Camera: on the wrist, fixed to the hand. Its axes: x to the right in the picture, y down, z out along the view.
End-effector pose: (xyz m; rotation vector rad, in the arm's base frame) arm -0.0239 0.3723 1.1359 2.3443 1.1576 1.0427
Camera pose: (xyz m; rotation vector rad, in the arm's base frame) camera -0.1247 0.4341 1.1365 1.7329 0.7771 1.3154
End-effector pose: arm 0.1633 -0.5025 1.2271 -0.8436 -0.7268 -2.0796
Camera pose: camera 0.0606 -0.5071 1.1687 -1.0160 0.0077 -2.4492
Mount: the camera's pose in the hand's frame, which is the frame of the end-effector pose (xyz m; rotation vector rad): 0.0082 -0.0931 -0.0725 -0.6502 0.1293 -0.0760
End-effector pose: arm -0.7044 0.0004 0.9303 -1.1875 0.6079 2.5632
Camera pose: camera -0.6250 0.0488 0.8572 -1.5281 -0.2839 2.7112
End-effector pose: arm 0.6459 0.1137 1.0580 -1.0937 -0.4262 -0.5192
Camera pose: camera 0.6027 0.0122 1.1007 -1.6586 -0.1827 -0.8225
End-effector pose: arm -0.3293 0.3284 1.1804 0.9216 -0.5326 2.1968
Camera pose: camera -0.2992 0.4381 1.1479 0.4377 -1.0442 1.8112
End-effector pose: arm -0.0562 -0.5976 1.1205 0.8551 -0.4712 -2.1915
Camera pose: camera -0.0560 -0.5464 1.0139 0.6464 0.3348 -2.1350
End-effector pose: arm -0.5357 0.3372 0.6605 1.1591 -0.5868 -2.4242
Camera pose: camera -0.4979 0.3963 0.5653 1.0403 0.2816 -2.2993
